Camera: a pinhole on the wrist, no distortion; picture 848 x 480 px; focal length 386.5 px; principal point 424.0 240.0 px. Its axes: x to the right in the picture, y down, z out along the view. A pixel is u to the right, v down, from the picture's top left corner.
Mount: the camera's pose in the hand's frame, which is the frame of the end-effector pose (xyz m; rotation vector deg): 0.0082 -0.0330 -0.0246 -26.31 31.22 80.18
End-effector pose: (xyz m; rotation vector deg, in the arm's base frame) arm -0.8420 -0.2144 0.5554 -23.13 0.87 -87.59
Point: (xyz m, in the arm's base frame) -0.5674 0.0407 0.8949
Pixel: 312.7 390.9
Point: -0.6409 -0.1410 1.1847
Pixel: 185.9 198.0
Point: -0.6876 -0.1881 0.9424
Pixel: 234.7 190.9
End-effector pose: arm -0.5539 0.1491 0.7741 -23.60 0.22 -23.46
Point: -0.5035 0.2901 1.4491
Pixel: 43.9 212.8
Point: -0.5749 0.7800 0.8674
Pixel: 539.7 465.1
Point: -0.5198 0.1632 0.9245
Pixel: 138.5 165.9
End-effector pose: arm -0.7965 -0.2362 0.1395 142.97 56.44 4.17
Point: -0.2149 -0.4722 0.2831
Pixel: 778.7 100.1
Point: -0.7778 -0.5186 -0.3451
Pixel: 131.0 355.4
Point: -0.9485 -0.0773 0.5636
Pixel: behind the camera
